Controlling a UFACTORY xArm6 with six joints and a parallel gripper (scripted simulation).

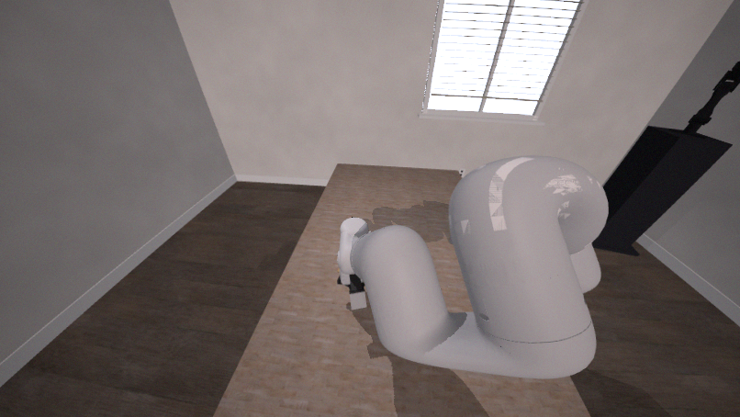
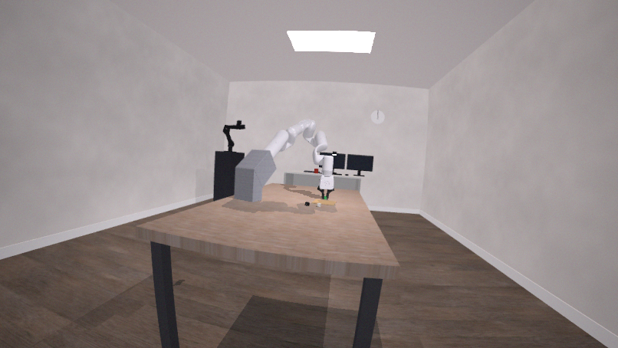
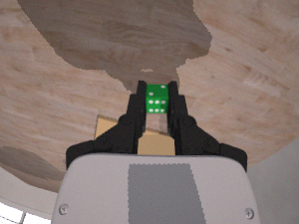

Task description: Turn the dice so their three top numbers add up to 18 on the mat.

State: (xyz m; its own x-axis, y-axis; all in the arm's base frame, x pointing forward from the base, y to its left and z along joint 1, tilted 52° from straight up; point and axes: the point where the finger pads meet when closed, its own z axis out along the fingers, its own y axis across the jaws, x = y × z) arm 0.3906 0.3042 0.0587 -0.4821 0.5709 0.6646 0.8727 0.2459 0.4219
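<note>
Now: hand 1 cm above the green die. Round my hand: black die 30 cm to the right, 2 cm behind, 1 cm below; then mat 13 cm to the right, 4 cm ahead, 2 cm below; then white die 28 cm to the right, 5 cm ahead, 1 cm below.
</note>
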